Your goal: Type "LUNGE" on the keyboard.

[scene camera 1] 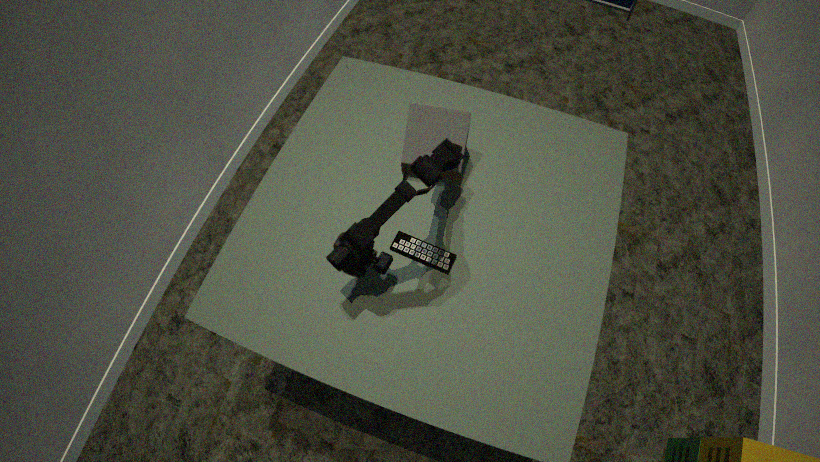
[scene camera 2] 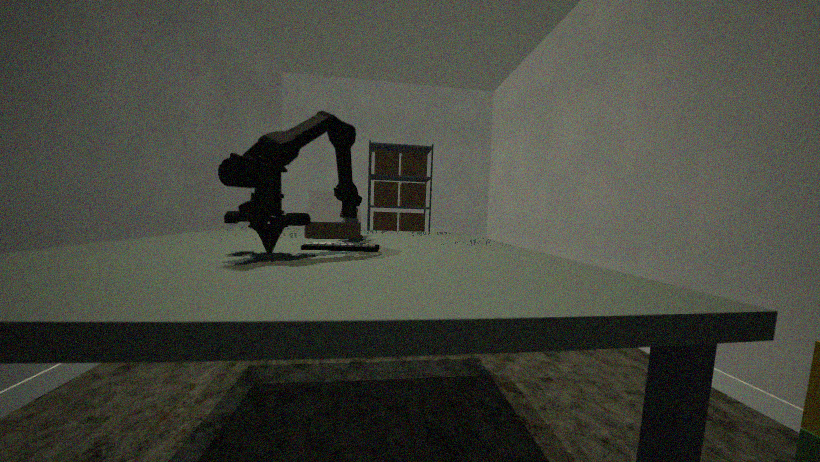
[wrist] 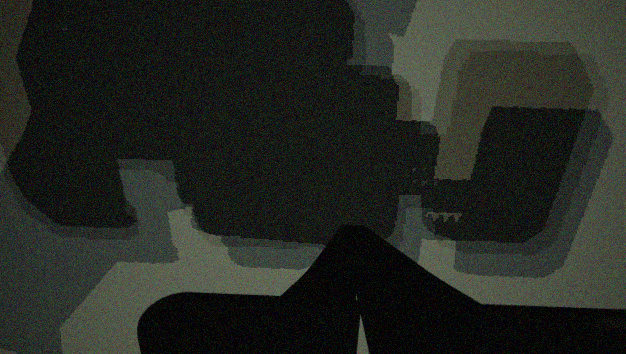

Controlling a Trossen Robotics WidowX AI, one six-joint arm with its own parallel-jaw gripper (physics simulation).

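Pixels of known places: gripper, fingertip midpoint: (scene camera 1: 366, 262) (scene camera 2: 269, 252) (wrist: 351, 236); arm's base, link origin: (scene camera 1: 450, 152) (scene camera 2: 349, 212).
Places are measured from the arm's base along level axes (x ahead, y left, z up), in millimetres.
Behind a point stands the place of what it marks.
The black keyboard (scene camera 1: 423, 252) @[y 49, x 348, z -88 mm] (scene camera 2: 340, 247) @[y 48, x 378, z -96 mm] with rows of pale keys lies flat on the table, to the right of the gripper in both scene views. It does not show in the wrist view, and its letters are too small to read in the scene views. My gripper (scene camera 2: 269, 251) @[y -112, x 449, z -104 mm] (wrist: 351, 236) @[y -112, x 449, z -104 mm] is shut and empty, pointing down with its tips very low over the table beside the keyboard. Whether the tips touch the table is unclear. In scene camera 1 the tips are hidden under the arm's wrist. Dark arm shadows fill much of the wrist view.
The pale table (scene camera 1: 516, 344) @[y 432, x 510, z -104 mm] (scene camera 2: 401, 335) @[y 211, x 838, z -121 mm] carries the arm and a low, flat-topped block (scene camera 1: 437, 125) @[y -73, x -52, z 53 mm] (scene camera 2: 329, 230) @[y -64, x 61, z -74 mm] near the arm's base. A shelf unit (scene camera 2: 401, 147) with brown boxes stands against the far wall. A yellow object (scene camera 1: 786, 451) shows beyond the table at the bottom right.
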